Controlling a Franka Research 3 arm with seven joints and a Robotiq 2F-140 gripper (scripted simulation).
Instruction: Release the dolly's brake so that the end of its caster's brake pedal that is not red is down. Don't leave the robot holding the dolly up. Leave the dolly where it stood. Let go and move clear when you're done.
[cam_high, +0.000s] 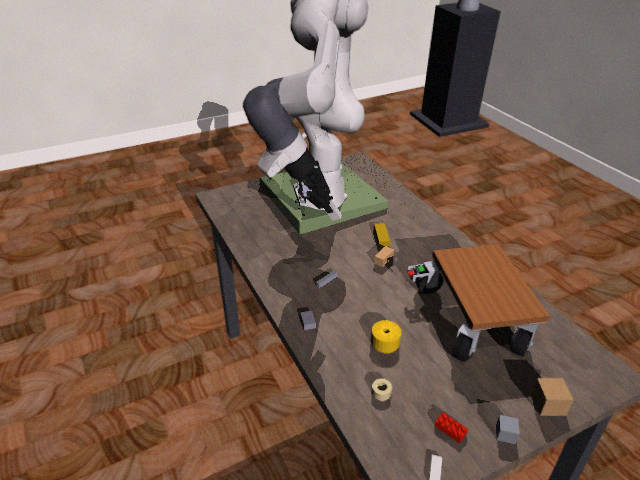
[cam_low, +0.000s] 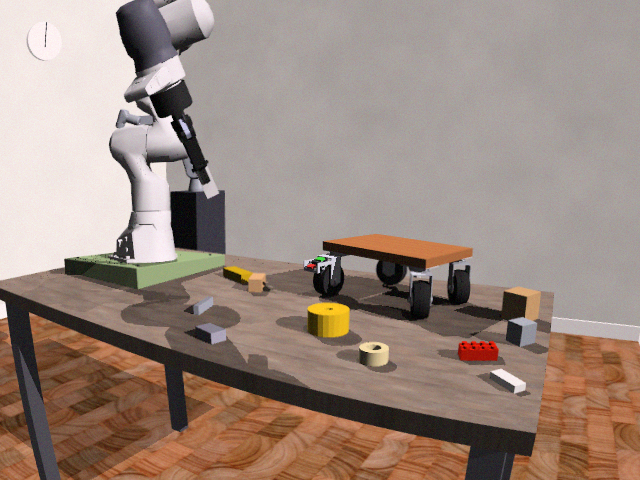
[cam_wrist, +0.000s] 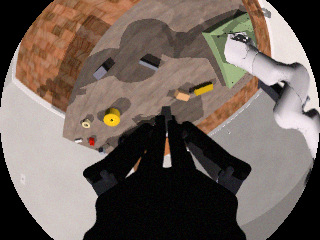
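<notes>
Right now my hand is 22 cm to the right of the brake pedal, 19 cm above it and 13 cm short of it. The rest, counted from my hand: tan block 26 cm below, 21 cm to the left, 4 cm behind; yellow cylinder 27 cm ahead, 25 cm below, 5 cm to the left; yellow bar 26 cm to the left, 26 cm below, 16 cm behind.
</notes>
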